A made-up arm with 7 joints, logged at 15 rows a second.
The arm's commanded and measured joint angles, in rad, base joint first. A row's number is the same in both.
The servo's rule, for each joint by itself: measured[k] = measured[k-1] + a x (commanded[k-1-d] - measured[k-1]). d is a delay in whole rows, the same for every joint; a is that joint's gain. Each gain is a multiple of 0.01, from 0.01 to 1. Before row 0 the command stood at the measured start. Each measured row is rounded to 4 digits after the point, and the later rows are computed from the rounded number. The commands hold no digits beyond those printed.
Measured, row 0:
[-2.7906 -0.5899 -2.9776 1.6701 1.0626 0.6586 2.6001]
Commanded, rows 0 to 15:
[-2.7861 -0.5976 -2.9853 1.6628 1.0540 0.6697 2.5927]
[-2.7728 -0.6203 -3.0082 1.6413 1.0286 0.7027 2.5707]
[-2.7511 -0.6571 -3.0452 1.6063 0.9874 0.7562 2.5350]
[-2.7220 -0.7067 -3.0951 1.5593 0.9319 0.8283 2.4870]
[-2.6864 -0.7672 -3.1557 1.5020 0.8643 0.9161 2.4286]
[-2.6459 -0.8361 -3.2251 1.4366 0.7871 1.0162 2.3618]
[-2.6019 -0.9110 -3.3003 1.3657 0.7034 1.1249 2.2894]
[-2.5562 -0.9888 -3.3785 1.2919 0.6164 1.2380 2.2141]
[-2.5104 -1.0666 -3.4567 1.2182 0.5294 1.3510 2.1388]
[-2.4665 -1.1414 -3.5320 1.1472 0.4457 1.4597 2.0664]
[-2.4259 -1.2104 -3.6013 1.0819 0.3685 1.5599 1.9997]
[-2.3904 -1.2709 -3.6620 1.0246 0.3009 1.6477 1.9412]
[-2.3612 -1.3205 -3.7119 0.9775 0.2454 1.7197 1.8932]
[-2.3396 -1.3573 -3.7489 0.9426 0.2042 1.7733 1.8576]
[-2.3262 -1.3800 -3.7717 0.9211 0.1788 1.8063 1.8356]
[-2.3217 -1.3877 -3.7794 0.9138 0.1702 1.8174 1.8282]
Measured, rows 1 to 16:
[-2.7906 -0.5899 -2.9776 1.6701 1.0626 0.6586 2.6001]
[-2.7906 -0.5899 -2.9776 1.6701 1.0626 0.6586 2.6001]
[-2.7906 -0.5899 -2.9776 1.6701 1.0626 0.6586 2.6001]
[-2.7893 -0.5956 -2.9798 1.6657 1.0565 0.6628 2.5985]
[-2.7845 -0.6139 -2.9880 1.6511 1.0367 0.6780 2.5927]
[-2.7748 -0.6459 -3.0046 1.6242 1.0017 0.7077 2.5806]
[-2.7595 -0.6909 -3.0308 1.5853 0.9521 0.7535 2.5609]
[-2.7383 -0.7474 -3.0670 1.5353 0.8898 0.8153 2.5331]
[-2.7115 -0.8130 -3.1128 1.4761 0.8169 0.8916 2.4971]
[-2.6797 -0.8855 -3.1672 1.4099 0.7363 0.9803 2.4535]
[-2.6439 -0.9619 -3.2285 1.3391 0.6512 1.0782 2.4032]
[-2.6052 -1.0394 -3.2947 1.2666 0.5647 1.1819 2.3477]
[-2.5650 -1.1149 -3.3635 1.1950 0.4802 1.2875 2.2886]
[-2.5247 -1.1856 -3.4325 1.1271 0.4009 1.3910 2.2279]
[-2.4858 -1.2487 -3.4991 1.0656 0.3299 1.4885 2.1677]
[-2.4497 -1.3018 -3.5608 1.0127 0.2699 1.5764 2.1101]
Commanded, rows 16 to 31:
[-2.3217 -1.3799 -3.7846 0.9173 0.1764 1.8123 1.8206]
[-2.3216 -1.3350 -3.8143 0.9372 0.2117 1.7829 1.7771]
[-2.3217 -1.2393 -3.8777 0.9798 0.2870 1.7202 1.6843]
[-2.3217 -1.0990 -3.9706 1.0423 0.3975 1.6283 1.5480]
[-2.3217 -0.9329 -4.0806 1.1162 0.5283 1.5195 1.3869]
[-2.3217 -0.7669 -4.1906 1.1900 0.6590 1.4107 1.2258]
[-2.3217 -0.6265 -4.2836 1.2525 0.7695 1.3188 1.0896]
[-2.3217 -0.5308 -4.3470 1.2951 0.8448 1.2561 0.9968]
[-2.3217 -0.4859 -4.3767 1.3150 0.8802 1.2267 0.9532]
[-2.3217 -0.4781 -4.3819 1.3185 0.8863 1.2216 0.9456]
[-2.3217 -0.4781 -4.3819 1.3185 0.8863 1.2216 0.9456]
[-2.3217 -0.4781 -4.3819 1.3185 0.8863 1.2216 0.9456]
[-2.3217 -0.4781 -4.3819 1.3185 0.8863 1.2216 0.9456]
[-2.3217 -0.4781 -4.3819 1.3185 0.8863 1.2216 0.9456]
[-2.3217 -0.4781 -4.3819 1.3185 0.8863 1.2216 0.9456]
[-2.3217 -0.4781 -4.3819 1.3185 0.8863 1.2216 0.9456]
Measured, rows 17 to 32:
[-2.4178 -1.3429 -3.6153 0.9706 0.2233 1.6512 2.0571]
[-2.3912 -1.3704 -3.6607 0.9409 0.1917 1.7101 2.0106]
[-2.3710 -1.3832 -3.6951 0.9246 0.1764 1.7509 1.9723]
[-2.3567 -1.3808 -3.7211 0.9202 0.1764 1.7742 1.9404]
[-2.3465 -1.3469 -3.7481 0.9304 0.2015 1.7775 1.9061]
[-2.3393 -1.2673 -3.7857 0.9600 0.2622 1.7557 1.8595]
[-2.3342 -1.1428 -3.8393 1.0094 0.3583 1.7073 1.7941]
[-2.3306 -0.9875 -3.9093 1.0735 0.4790 1.6359 1.7086]
[-2.3280 -0.8243 -3.9909 1.1434 0.6068 1.5503 1.6072]
[-2.3262 -0.6779 -4.0758 1.2089 0.7223 1.4623 1.4985]
[-2.3249 -0.5690 -4.1544 1.2606 0.8093 1.3839 1.3931]
[-2.3240 -0.5075 -4.2189 1.2932 0.8596 1.3242 1.3007]
[-2.3233 -0.4857 -4.2662 1.3084 0.8786 1.2852 1.2261]
[-2.3228 -0.4801 -4.2998 1.3145 0.8841 1.2610 1.1672]
[-2.3225 -0.4786 -4.3236 1.3169 0.8857 1.2460 1.1207]
[-2.3223 -0.4782 -4.3405 1.3179 0.8861 1.2367 1.0839]

